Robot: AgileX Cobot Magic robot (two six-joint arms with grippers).
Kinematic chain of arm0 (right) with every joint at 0, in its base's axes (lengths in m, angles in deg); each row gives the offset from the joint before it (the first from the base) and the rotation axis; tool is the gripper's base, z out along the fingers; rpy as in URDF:
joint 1: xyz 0 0 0.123 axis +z
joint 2: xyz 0 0 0 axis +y
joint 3: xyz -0.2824 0 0.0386 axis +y
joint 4: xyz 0.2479 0 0.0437 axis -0.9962 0 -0.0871
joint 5: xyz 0 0 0 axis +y
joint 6: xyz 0.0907 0 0.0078 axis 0.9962 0 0.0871
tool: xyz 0 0 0 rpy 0 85 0
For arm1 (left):
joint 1: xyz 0 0 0.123 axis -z
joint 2: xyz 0 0 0 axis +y
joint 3: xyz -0.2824 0 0.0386 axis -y
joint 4: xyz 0.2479 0 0.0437 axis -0.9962 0 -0.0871
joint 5: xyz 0 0 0 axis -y
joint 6: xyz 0.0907 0 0.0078 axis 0.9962 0 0.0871
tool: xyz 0 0 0 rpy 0 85 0
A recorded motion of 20 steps. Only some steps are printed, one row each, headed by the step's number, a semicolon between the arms.
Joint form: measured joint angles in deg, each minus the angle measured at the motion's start. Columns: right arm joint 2, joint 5, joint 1, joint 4, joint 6, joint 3; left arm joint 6, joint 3, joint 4, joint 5, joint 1, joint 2.
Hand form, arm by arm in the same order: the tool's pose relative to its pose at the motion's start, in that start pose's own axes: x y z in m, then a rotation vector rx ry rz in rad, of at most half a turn. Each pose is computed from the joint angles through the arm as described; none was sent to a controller.
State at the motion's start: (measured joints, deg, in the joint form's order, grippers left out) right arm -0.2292 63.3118 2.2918 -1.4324 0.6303 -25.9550; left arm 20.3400 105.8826 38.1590 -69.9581 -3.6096 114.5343
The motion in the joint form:
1: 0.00 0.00 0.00 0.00 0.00 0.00; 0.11 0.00 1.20 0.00 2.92 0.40
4: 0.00 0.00 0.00 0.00 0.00 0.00; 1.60 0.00 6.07 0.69 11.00 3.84
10: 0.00 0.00 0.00 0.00 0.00 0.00; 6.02 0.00 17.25 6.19 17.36 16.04
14: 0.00 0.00 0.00 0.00 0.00 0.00; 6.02 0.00 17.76 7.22 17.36 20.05
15: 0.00 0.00 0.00 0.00 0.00 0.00; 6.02 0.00 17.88 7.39 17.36 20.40
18: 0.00 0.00 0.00 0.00 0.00 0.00; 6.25 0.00 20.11 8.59 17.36 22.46
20: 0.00 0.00 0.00 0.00 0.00 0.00; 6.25 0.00 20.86 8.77 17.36 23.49
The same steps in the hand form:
1: 0.0000 0.0000 0.0000 0.0000 0.0000 0.0000; 0.0009 -0.0186 0.0144 0.0397 0.0250 0.0291
4: 0.0000 0.0000 0.0000 0.0000 0.0000 0.0000; 0.0089 -0.0633 0.0679 0.1677 0.1112 0.0911
10: 0.0000 0.0000 0.0000 0.0000 0.0000 0.0000; 0.0279 -0.0680 0.1742 0.3176 0.1901 0.0129
14: 0.0000 0.0000 0.0000 0.0000 0.0000 0.0000; 0.0367 -0.0508 0.2018 0.3055 0.2259 -0.0371
15: 0.0000 0.0000 0.0000 0.0000 0.0000 0.0000; 0.0375 -0.0493 0.2042 0.3047 0.2273 -0.0424
18: 0.0000 0.0000 0.0000 0.0000 0.0000 0.0000; 0.0407 -0.0422 0.2180 0.3171 0.2231 -0.0864
20: 0.0000 0.0000 0.0000 0.0000 0.0000 0.0000; 0.0432 -0.0384 0.2247 0.3215 0.2297 -0.1060

